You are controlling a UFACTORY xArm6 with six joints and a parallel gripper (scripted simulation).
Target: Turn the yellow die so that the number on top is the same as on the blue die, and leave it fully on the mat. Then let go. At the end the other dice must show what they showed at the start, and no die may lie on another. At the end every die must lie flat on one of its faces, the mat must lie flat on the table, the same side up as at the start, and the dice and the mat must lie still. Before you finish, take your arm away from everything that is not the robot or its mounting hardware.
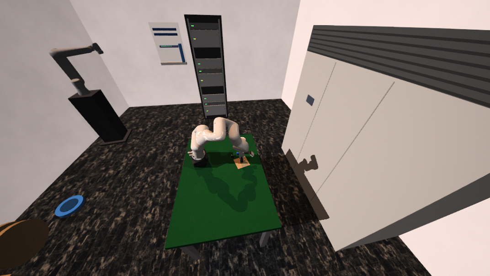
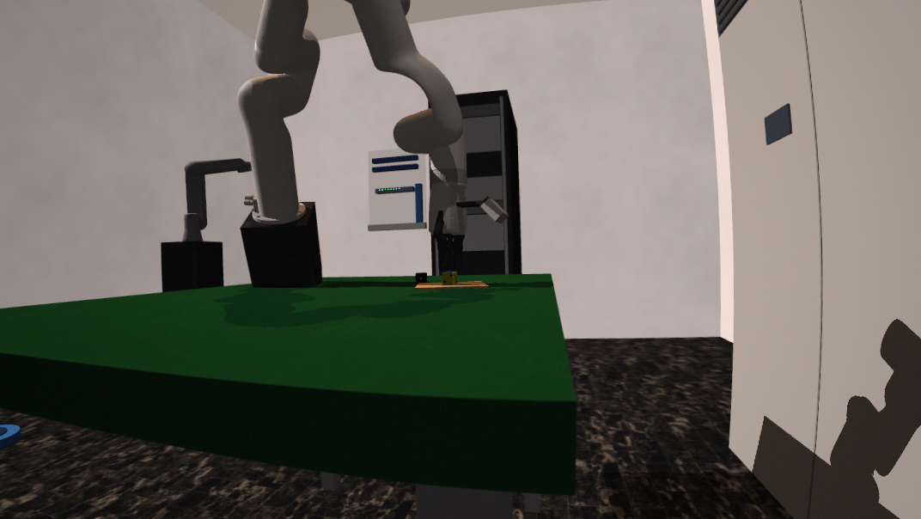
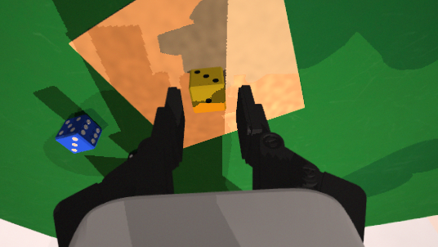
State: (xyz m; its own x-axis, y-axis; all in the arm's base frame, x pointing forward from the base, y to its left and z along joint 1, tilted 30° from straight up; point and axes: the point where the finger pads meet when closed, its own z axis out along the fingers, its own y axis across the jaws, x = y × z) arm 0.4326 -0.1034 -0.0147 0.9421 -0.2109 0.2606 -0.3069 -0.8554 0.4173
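The yellow die is 40 mm below my hand. From my hand the other things lie so: black die (110 mm to the left, 80 mm behind, 40 mm below); then blue die (140 mm to the left, 40 mm below, 10 mm behind); then mat (50 mm below).
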